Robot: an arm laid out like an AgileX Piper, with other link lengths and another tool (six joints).
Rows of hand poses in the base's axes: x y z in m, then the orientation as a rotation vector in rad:
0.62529, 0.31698, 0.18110, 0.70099, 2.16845, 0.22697
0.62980, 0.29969, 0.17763, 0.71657, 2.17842, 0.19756
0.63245, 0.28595, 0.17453, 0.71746, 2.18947, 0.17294
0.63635, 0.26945, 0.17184, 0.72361, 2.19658, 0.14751
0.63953, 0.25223, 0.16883, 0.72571, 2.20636, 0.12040
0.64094, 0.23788, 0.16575, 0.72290, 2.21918, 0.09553
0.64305, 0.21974, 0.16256, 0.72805, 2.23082, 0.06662
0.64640, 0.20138, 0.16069, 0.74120, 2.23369, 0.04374
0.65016, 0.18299, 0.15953, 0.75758, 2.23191, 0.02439
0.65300, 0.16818, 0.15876, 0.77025, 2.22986, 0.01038
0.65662, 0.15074, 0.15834, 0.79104, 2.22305, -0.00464
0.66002, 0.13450, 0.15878, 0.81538, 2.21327, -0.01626
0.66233, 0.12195, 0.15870, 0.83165, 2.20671, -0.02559
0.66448, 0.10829, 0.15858, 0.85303, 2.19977, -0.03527
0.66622, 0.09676, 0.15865, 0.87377, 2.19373, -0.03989
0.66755, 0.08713, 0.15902, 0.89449, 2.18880, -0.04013
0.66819, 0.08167, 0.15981, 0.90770, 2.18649, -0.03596
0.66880, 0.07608, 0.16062, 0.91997, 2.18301, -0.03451
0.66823, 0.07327, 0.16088, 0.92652, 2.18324, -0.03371
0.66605, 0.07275, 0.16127, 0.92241, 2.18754, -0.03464
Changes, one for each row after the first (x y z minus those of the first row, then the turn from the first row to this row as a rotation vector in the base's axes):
0.00451, -0.01729, -0.00347, -0.01336, 0.01823, -0.01732
0.00716, -0.03103, -0.00657, -0.02884, 0.03291, -0.02293
0.01106, -0.04753, -0.00926, -0.04321, 0.04566, -0.03336
0.01424, -0.06475, -0.01227, -0.05987, 0.06028, -0.04086
0.01565, -0.07910, -0.01535, -0.07636, 0.07615, -0.04346
0.01776, -0.09724, -0.01854, -0.09251, 0.09403, -0.05290
0.02111, -0.11560, -0.02041, -0.10251, 0.10490, -0.06812
0.02487, -0.13399, -0.02157, -0.10944, 0.11179, -0.08561
0.02771, -0.14880, -0.02234, -0.11421, 0.11641, -0.09902
0.03133, -0.16624, -0.02276, -0.11708, 0.11927, -0.11943
0.03473, -0.18248, -0.02232, -0.11659, 0.11985, -0.14194
0.03704, -0.19503, -0.02240, -0.11728, 0.12071, -0.15749
0.03919, -0.20869, -0.02252, -0.11614, 0.12293, -0.17655
0.04093, -0.22022, -0.02245, -0.11166, 0.12476, -0.19324
0.04226, -0.22985, -0.02208, -0.10403, 0.12672, -0.20811
0.04290, -0.23531, -0.02129, -0.09610, 0.12778, -0.21589
0.04351, -0.24090, -0.02048, -0.09056, 0.12817, -0.22433
0.04294, -0.24371, -0.02022, -0.08728, 0.13028, -0.22814
0.04076, -0.24423, -0.01983, -0.08899, 0.13308, -0.22444

